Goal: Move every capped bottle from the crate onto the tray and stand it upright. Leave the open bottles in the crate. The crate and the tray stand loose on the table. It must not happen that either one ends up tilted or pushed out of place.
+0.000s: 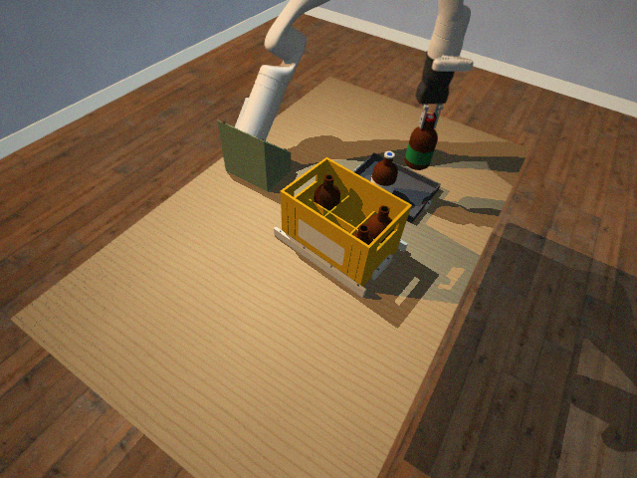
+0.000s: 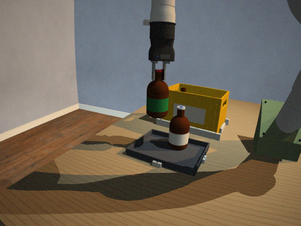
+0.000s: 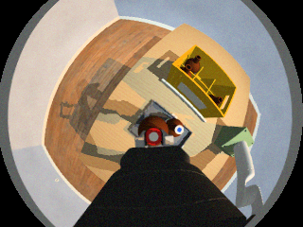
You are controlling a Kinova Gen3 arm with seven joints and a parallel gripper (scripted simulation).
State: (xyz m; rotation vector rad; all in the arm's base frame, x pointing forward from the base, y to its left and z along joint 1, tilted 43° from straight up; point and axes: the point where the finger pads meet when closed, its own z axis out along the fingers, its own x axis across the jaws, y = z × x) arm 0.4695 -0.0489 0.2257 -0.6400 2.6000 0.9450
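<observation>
The white-label bottle is 190 mm below my hand, 70 mm behind it and 40 mm to the right of it. The rest, counted from my hand: yellow crate 280 mm to the right, 190 mm below, 110 mm behind; then dark tray 260 mm below, 50 mm behind, 10 mm to the left.
</observation>
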